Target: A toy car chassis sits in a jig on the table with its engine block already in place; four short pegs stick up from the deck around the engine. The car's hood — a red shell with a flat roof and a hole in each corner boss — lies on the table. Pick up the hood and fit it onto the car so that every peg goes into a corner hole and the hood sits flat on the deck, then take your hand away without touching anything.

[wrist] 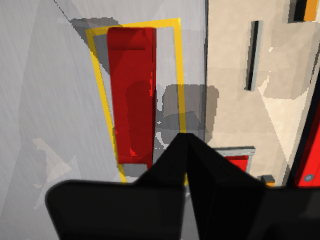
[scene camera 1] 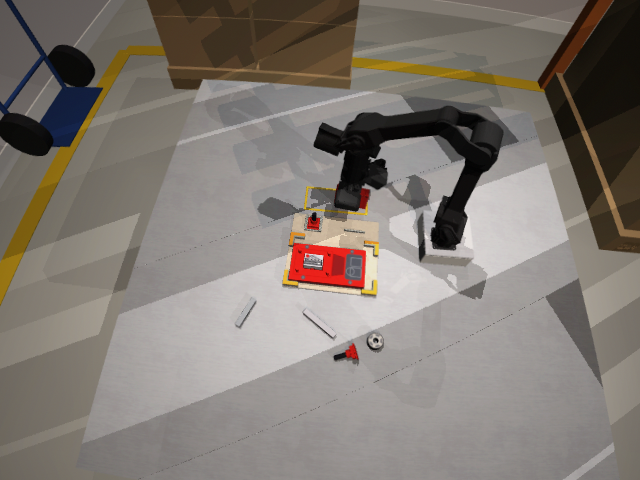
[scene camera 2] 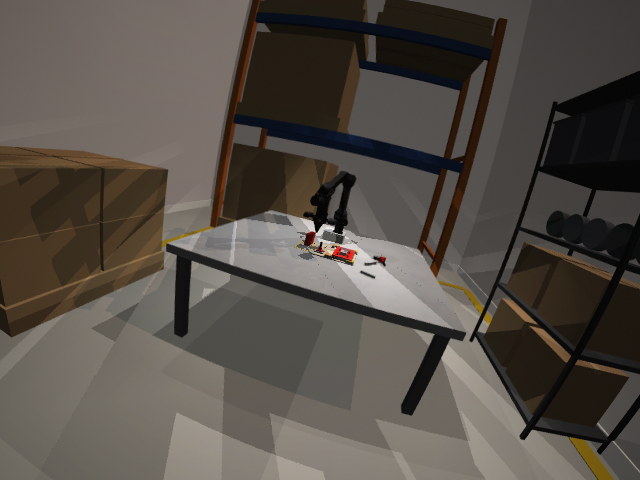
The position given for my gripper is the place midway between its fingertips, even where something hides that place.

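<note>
My gripper (scene camera 1: 347, 195) is shut and it's holding nothing, and in the wrist view you'd see my gripper (wrist: 184, 140) too. There's also a red hood (wrist: 131, 51) that I can see.
</note>
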